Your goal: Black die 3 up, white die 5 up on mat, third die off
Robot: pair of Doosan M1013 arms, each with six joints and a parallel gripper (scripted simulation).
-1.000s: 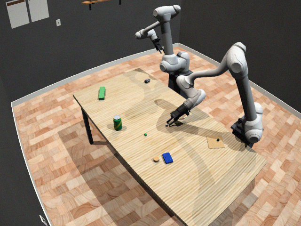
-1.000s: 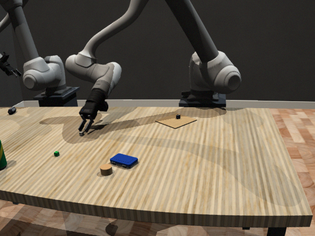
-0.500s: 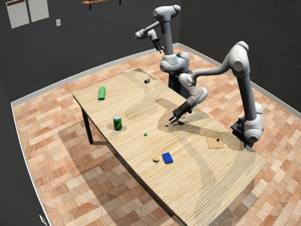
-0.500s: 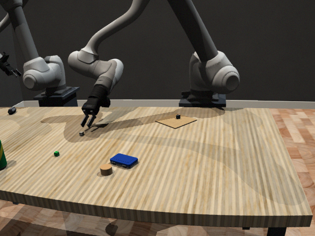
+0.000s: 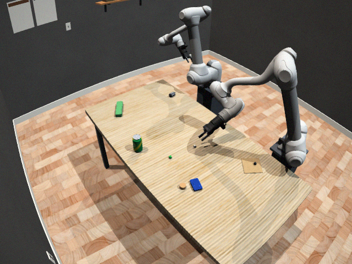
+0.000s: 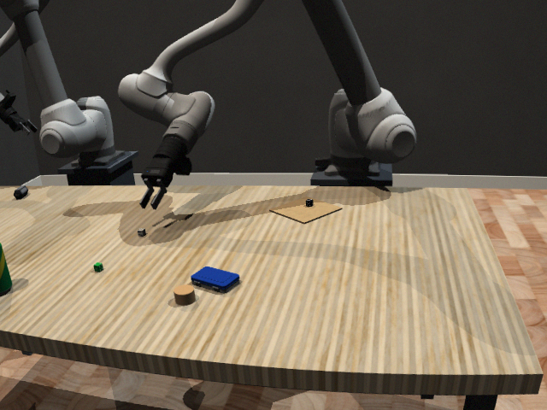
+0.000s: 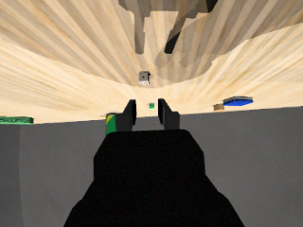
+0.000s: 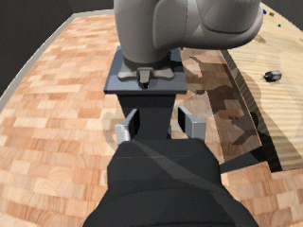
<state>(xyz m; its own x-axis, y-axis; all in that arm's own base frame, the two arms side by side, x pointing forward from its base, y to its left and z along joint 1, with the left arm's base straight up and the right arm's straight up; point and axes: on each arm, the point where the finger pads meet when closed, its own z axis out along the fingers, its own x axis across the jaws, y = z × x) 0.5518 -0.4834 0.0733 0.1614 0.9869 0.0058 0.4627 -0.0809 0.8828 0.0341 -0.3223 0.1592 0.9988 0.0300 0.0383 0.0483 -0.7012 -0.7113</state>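
Now: the white die 50 mm ahead of my left hand and 70 mm below it. Round my left hand: blue case (240 mm ahead, 290 mm to the left, 60 mm below); then tan mat (200 mm behind, 360 mm to the left, 70 mm below); then green die (260 mm ahead, 10 mm to the left, 70 mm below).
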